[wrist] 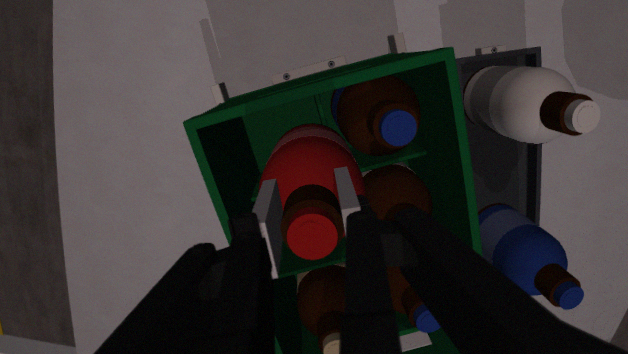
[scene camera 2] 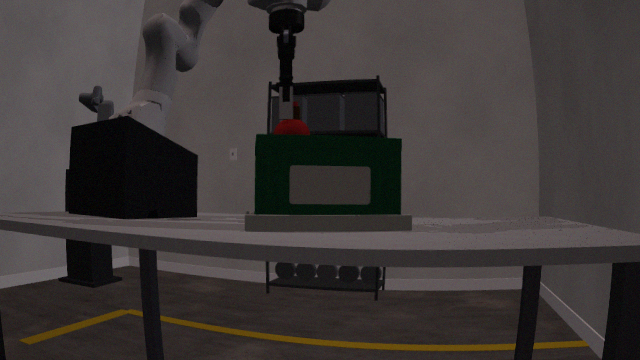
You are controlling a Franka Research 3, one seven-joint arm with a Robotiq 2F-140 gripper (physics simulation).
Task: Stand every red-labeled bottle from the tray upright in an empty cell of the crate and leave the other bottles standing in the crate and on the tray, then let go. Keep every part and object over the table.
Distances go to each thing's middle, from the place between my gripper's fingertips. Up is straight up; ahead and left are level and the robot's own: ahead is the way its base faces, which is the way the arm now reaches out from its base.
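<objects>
Red-labeled bottle (wrist: 303,161) visible to me: 10 mm ahead of my hand, 40 mm below it.
</objects>
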